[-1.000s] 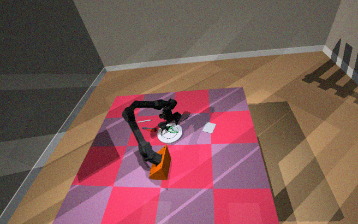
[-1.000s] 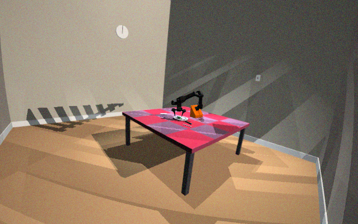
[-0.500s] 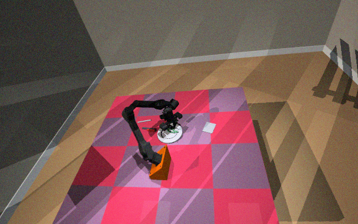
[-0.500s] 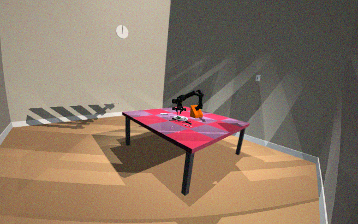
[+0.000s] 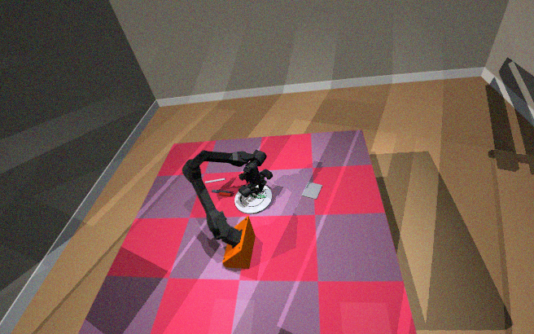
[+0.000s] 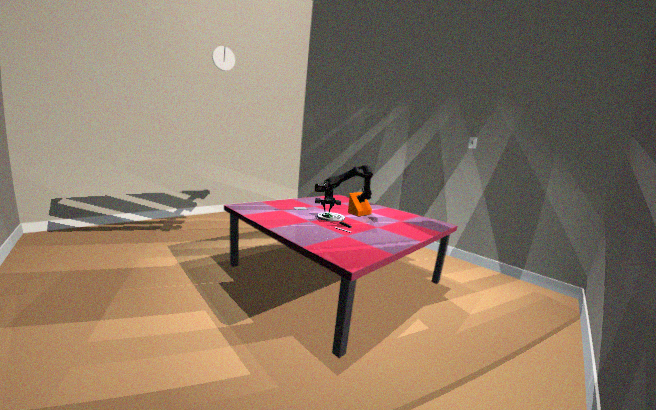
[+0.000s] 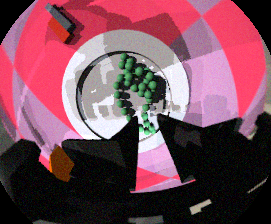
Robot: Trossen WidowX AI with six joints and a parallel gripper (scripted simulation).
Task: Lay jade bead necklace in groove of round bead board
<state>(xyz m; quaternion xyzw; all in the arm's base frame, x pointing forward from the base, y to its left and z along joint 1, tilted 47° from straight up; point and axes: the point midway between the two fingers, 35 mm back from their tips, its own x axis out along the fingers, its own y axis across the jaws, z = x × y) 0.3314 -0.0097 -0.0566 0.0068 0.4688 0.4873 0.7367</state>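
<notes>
My gripper tip is now 3 cm to the right of the round white bead board, 2 cm above it and 1 cm past it. The rest, counted from my gripper tip: red-handled tool: 21 cm to the left, 3 cm ahead, 2 cm below; flat grey pad: 28 cm to the right, 2 cm below, 2 cm ahead; thin white rod: 28 cm to the left, 14 cm ahead, 2 cm below.
</notes>
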